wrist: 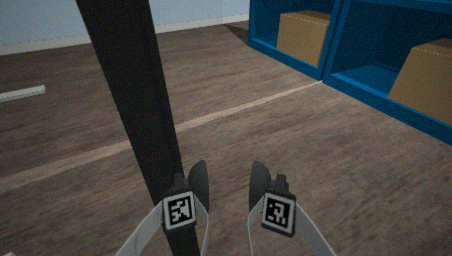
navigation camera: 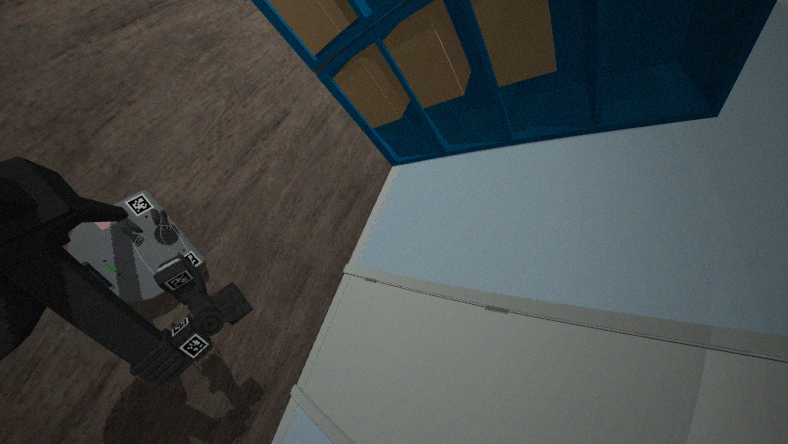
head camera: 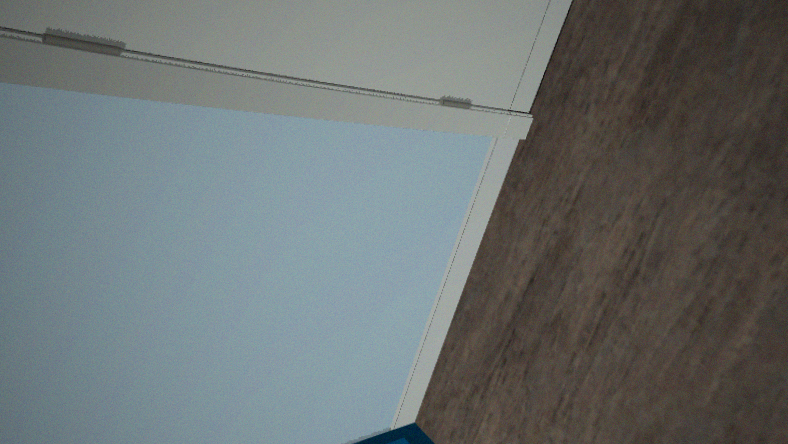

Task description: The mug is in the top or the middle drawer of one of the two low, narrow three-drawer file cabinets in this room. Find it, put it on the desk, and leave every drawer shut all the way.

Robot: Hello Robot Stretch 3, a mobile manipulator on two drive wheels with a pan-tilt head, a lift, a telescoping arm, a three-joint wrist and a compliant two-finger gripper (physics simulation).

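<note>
The mug, the desk and the two file cabinets do not show in the head, navigation or wrist view. My gripper is open, with its two dark fingertips apart and no object between them. In the wrist view, floor shows behind the gap. In the navigation view, the gripper is folded in over my grey base.
An off-white door stands in the pale blue wall. A blue shelf unit holds cardboard boxes. A white bar lies left in the wrist view, beyond a black upright.
</note>
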